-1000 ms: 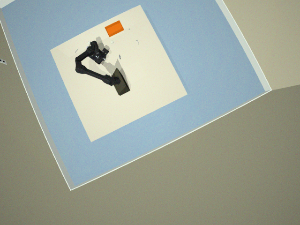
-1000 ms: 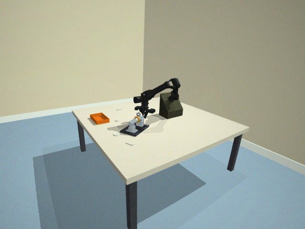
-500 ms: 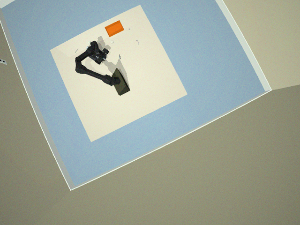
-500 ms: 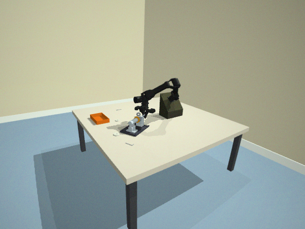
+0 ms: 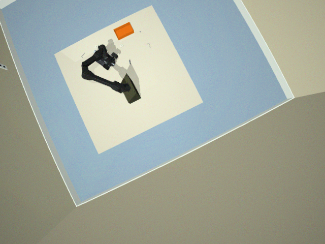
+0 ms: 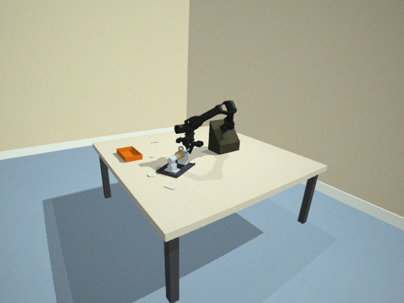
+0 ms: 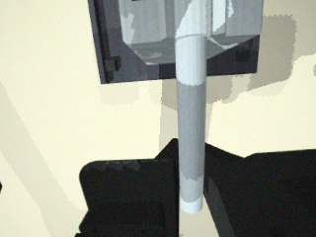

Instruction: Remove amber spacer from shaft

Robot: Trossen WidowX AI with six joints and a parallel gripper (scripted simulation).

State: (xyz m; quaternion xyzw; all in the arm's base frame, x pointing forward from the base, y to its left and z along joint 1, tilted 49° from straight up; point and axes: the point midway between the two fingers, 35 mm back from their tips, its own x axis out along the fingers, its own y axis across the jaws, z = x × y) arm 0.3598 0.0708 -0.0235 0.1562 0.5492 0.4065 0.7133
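Now: gripper tip 7 cm short of the pale grey shaft, 3 cm to the right of it and 3 cm below it. From my gripper tip the other things lie so: amber spacer 13 cm ahead, 6 cm to the left, 3 cm above; then orange tray 31 cm ahead, 29 cm to the right, 4 cm below.
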